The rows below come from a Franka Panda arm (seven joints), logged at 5 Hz.
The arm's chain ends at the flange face. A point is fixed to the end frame.
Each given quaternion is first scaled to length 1.
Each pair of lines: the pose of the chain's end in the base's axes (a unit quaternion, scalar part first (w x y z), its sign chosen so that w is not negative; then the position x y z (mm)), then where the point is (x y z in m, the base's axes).
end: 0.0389, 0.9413, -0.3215, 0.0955, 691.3, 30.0, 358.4
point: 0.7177 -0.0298 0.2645
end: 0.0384, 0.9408, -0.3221, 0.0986, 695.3, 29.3, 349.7
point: 0.7222 -0.0306 0.2561
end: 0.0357, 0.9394, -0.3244, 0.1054, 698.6, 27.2, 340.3
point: 0.7267 -0.0328 0.2470
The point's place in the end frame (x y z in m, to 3 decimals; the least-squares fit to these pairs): 0.037 0.030 0.104
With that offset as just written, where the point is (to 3 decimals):
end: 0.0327, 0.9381, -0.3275, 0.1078, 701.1, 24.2, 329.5
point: 0.729 -0.035 0.236
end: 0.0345, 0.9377, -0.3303, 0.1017, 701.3, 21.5, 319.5
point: 0.728 -0.038 0.226
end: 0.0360, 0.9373, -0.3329, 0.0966, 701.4, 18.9, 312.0
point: 0.727 -0.041 0.218
